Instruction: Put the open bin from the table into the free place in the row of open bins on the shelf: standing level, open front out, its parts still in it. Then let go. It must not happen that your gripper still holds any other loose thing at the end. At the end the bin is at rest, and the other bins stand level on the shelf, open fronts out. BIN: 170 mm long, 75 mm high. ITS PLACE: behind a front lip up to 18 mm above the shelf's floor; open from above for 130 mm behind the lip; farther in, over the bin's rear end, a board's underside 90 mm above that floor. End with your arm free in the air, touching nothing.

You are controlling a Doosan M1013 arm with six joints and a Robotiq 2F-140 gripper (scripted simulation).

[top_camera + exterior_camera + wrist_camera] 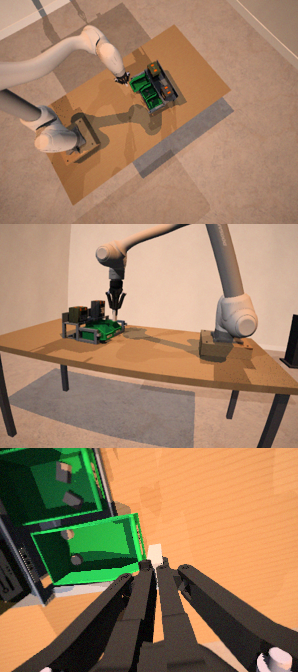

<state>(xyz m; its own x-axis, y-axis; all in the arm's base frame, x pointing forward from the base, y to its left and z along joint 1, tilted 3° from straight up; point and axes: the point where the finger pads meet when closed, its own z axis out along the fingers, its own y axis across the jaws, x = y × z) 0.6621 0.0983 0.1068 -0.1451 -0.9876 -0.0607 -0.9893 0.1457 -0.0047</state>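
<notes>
Right now my hand is 60 mm short of the shelf lip, 120 mm to the left of it and 160 mm above it.
</notes>
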